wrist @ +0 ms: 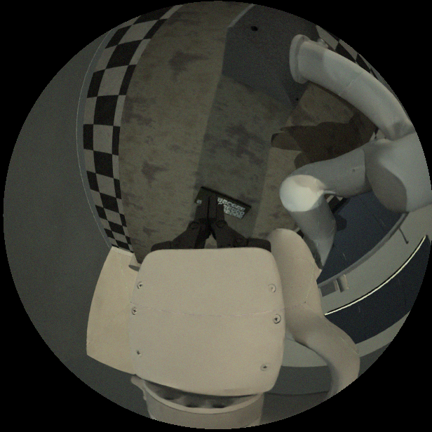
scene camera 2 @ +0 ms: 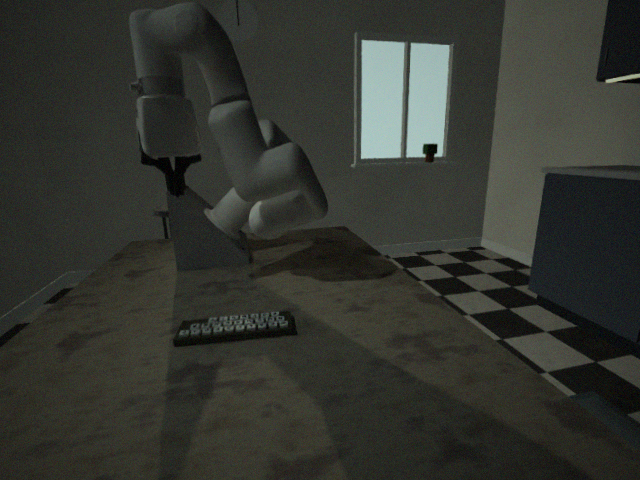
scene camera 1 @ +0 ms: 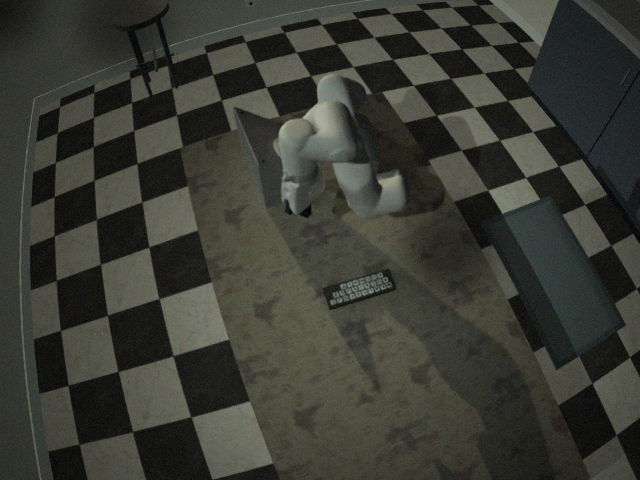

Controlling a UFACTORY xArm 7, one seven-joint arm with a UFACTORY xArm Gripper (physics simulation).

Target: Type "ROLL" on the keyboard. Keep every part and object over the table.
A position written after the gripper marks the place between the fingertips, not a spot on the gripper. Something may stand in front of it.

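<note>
Scene camera 1 is showing the gripper (scene camera 1: 304,213), and you can see the gripper in the wrist view (wrist: 211,203) as well.
</note>
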